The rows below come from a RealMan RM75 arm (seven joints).
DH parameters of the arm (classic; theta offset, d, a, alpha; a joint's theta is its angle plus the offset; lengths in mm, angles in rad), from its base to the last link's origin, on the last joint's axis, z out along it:
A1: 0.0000 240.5 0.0 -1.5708
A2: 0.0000 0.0 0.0 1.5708
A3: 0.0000 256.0 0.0 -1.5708
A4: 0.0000 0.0 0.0 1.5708
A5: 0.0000 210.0 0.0 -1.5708
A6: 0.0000 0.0 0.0 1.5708
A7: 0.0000 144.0 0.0 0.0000
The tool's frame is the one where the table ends.
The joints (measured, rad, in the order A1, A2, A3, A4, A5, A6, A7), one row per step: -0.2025, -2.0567, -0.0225, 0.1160, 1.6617, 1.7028, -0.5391; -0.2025, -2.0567, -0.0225, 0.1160, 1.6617, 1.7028, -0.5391; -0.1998, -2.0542, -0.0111, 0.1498, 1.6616, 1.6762, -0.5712; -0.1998, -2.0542, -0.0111, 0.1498, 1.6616, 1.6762, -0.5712; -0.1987, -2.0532, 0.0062, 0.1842, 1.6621, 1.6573, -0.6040; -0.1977, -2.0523, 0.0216, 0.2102, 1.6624, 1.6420, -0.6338; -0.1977, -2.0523, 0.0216, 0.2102, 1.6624, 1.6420, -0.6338; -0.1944, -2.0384, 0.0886, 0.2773, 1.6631, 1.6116, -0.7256
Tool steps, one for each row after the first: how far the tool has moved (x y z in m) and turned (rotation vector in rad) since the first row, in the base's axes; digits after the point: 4 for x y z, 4 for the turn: 0.0000, 0.0000, 0.0000, 0.0000, 0.0000, 0.0000; -0.0063, 0.0007, 0.0042, -0.0219, 0.0111, 0.0238; -0.0063, 0.0007, 0.0042, -0.0219, 0.0111, 0.0238; -0.0105, 0.0017, 0.0078, -0.0461, 0.0207, 0.0364; -0.0135, 0.0025, 0.0104, -0.0671, 0.0241, 0.0466; -0.0135, 0.0025, 0.0104, -0.0671, 0.0241, 0.0466; -0.0199, 0.0053, 0.0194, -0.1413, 0.0348, 0.0560
